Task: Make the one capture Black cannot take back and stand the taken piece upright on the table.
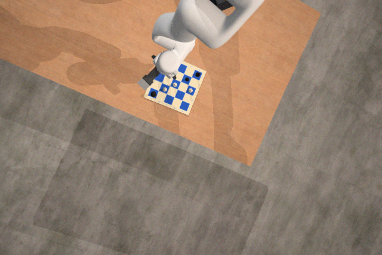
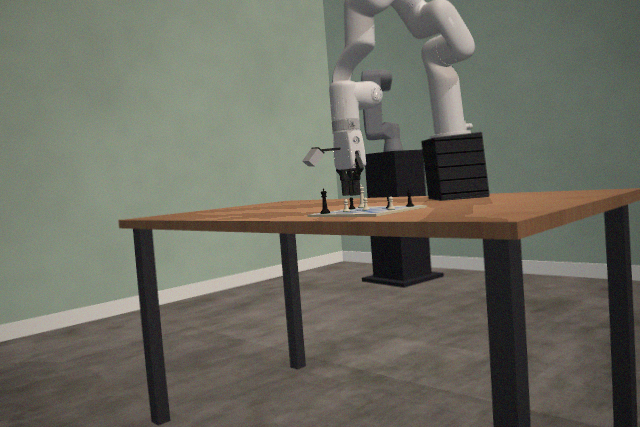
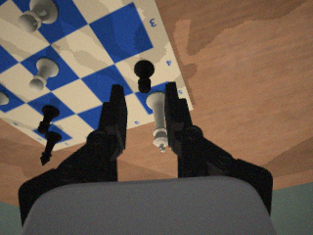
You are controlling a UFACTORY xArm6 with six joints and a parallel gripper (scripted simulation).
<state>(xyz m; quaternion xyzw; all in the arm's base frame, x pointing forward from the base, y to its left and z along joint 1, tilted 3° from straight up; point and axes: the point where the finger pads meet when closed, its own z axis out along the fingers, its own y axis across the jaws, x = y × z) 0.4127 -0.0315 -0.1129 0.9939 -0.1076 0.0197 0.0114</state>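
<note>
Now: the tall white piece 4 cm behind my hand and 3 cm below it. Also, from my hand: blue-and-cream chessboard 2 cm ahead, 8 cm to the left, 6 cm below; tall black piece 11 cm ahead, 2 cm to the left, 3 cm below.
</note>
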